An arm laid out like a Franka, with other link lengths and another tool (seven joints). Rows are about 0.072 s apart.
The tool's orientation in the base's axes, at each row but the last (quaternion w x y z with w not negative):
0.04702, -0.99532, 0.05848, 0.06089
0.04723, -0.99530, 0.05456, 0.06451
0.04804, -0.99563, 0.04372, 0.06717
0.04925, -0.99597, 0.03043, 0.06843
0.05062, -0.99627, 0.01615, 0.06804
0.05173, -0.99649, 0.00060, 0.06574
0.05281, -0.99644, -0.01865, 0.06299
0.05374, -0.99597, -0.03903, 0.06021
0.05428, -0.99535, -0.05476, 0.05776
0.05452, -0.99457, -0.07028, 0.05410
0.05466, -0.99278, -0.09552, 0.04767
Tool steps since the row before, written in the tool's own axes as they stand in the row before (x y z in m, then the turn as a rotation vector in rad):
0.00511, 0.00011, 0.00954, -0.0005, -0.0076, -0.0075
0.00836, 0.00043, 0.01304, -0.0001, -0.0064, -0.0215
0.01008, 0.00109, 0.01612, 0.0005, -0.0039, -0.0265
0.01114, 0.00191, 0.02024, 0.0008, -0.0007, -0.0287
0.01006, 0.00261, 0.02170, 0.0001, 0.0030, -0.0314
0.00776, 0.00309, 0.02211, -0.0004, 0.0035, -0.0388
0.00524, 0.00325, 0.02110, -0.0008, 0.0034, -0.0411
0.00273, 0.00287, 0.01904, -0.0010, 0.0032, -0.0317
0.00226, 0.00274, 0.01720, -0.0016, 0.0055, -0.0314
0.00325, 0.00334, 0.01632, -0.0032, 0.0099, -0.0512
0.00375, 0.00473, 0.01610, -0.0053, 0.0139, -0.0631
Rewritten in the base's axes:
0.00392, 0.00029, -0.01008, 0.0013, 0.0068, 0.0081
0.00658, 0.00004, -0.01403, 0.0033, 0.0042, 0.0218
0.00776, -0.00026, -0.01739, 0.0043, 0.0011, 0.0264
0.00819, -0.00043, -0.02168, 0.0047, -0.0023, 0.0282
0.00695, -0.00061, -0.02303, 0.0042, -0.0062, 0.0306
0.00477, -0.00075, -0.02314, 0.0047, -0.0075, 0.0379
0.00260, -0.00083, -0.02181, 0.0046, -0.0076, 0.0403
0.00054, -0.00067, -0.01943, 0.0032, -0.0065, 0.0310
0.00043, -0.00070, -0.01754, 0.0028, -0.0088, 0.0306
0.00176, -0.00117, -0.01684, 0.0041, -0.0154, 0.0498
0.00284, -0.00228, -0.01680, 0.0040, -0.0209, 0.0612

